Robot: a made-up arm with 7 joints.
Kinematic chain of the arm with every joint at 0, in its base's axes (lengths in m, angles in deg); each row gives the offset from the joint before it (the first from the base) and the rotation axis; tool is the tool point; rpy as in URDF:
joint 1: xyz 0.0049 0.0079 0.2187 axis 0 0.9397 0.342
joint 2: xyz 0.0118 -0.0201 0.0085 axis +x
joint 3: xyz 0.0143 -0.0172 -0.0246 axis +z
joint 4: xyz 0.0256 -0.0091 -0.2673 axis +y
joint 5: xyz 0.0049 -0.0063 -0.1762 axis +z
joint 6: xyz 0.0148 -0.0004 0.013 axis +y
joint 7: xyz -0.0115 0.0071 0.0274 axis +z
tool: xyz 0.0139 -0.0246 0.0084 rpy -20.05 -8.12 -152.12
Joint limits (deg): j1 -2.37..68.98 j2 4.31..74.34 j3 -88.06..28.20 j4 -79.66..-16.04 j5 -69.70..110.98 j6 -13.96..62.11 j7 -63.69..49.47
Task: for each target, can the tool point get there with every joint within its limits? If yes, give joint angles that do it. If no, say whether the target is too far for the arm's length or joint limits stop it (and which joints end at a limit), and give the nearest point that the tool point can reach.
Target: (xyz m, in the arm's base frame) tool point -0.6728 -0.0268 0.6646
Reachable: no: too far | nearest point -0.3999 0.1443 0.1467 | short by 0.610 m
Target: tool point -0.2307 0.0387 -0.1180
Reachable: yes | joints 44.36 26.78 -45.20 -23.31 -26.44 35.24 -23.36
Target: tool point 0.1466 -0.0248 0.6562
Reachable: no: joint limits stop it (at a limit: joint 1, joint 2, joint 3, joint 4, joint 6, joint 7) | nearest point 0.1961 0.2713 0.2455 | short by 0.509 m
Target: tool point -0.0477 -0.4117 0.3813
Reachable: no: joint limits stop it (at a limit: joint 1, joint 2, joint 3, joint 4, joint 6, joint 7) | nearest point -0.1884 -0.2515 0.0714 | short by 0.376 m
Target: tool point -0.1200 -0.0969 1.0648
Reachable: no: too far | nearest point -0.2811 0.2955 0.2418 | short by 0.926 m
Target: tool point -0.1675 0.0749 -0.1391
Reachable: yes | joints 39.14 33.10 -39.94 -35.66 -19.26 40.34 -19.49
